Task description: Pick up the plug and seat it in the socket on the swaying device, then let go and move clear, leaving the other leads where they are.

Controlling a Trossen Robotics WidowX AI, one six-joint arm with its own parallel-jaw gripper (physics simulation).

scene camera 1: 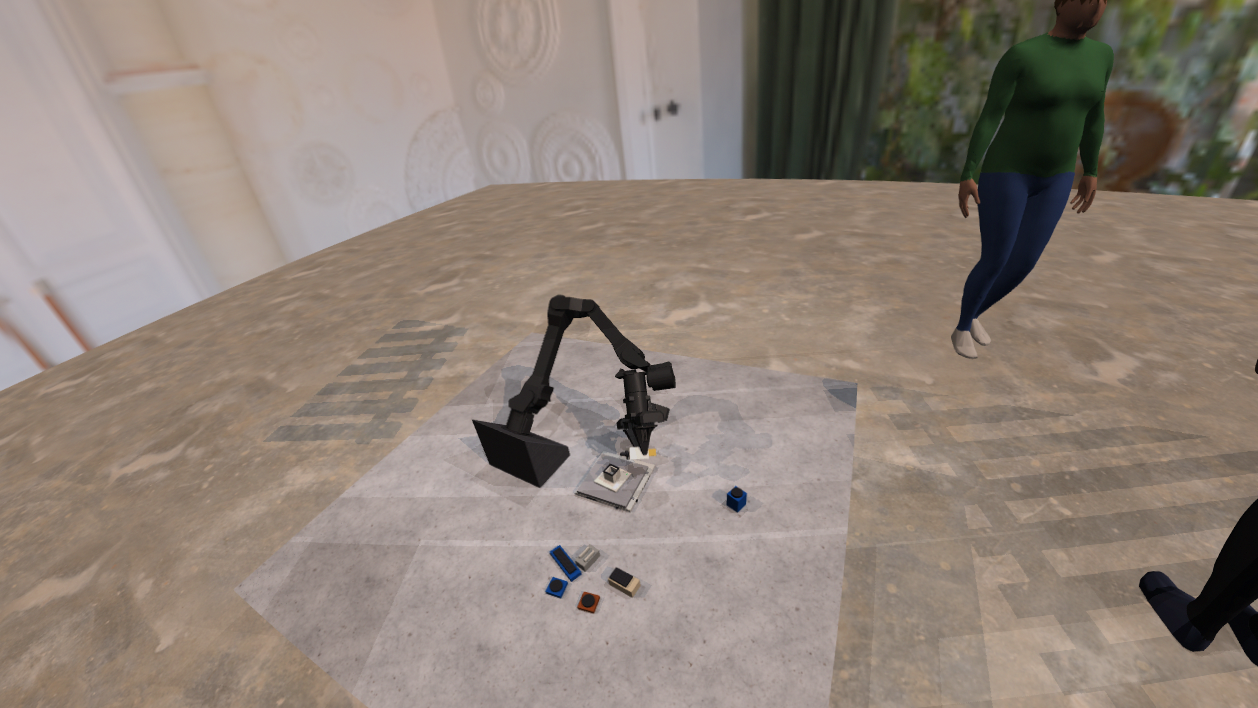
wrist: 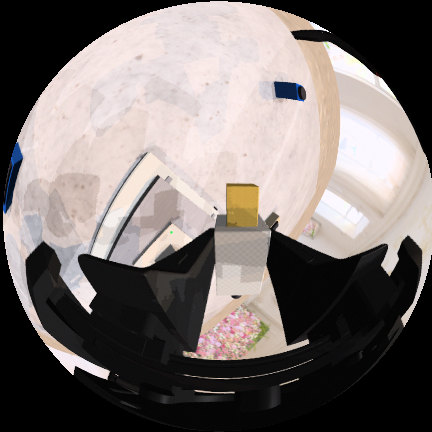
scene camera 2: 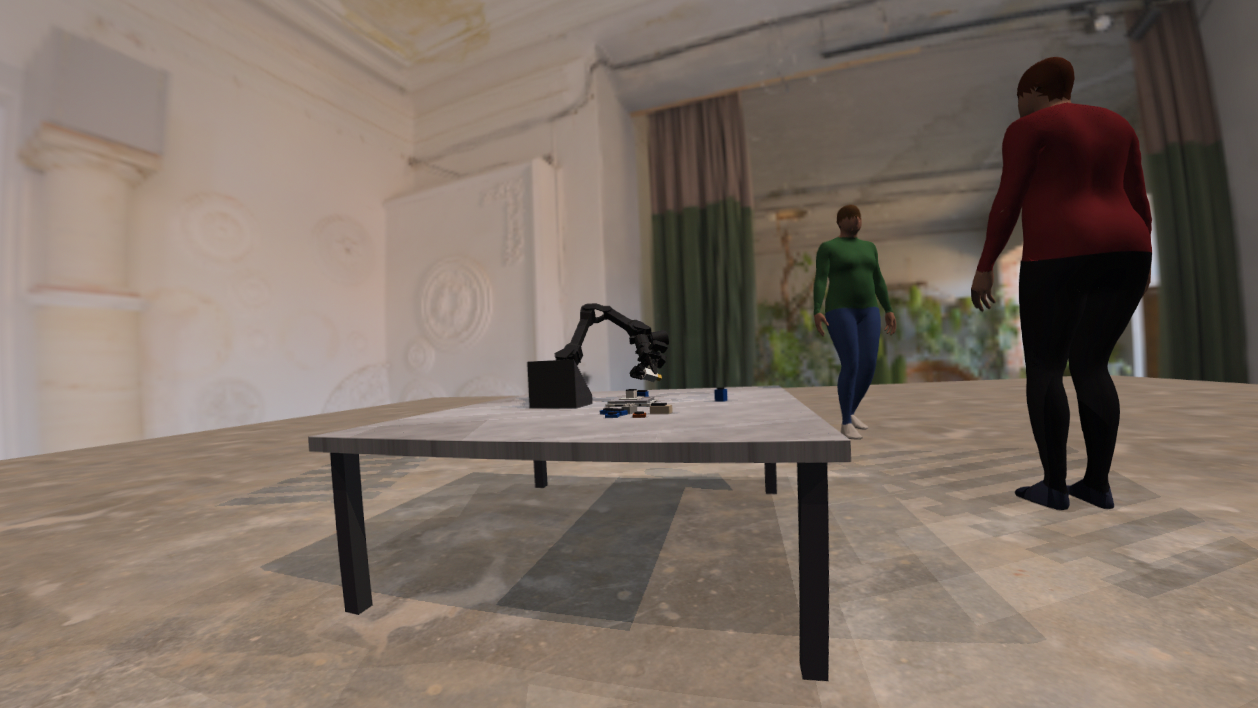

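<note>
The plug, a pale grey-white block (scene camera 1: 637,454) (wrist: 241,265) with a gold tip, is between the black fingers of my gripper (scene camera 1: 645,447) (scene camera 2: 649,373) (wrist: 238,233). The gripper is shut on it, with the gold tip sticking out beyond the fingers. The device (scene camera 1: 617,495) (wrist: 137,173) is a flat grey platform with pale edges. It bears a small cream plate with a dark-sided square socket (scene camera 1: 610,472) on top. The plug is above and beside the device's far edge, apart from the socket. In the wrist view the left finger hides part of the small plate.
A blue block (scene camera 1: 736,499) (scene camera 2: 720,394) (wrist: 287,90) stands right of the device. Nearer the front lie a long blue piece (scene camera 1: 564,562), a grey piece (scene camera 1: 587,556), a blue square (scene camera 1: 556,587), an orange square (scene camera 1: 588,602) and a tan block (scene camera 1: 624,582). Two people stand beyond the table.
</note>
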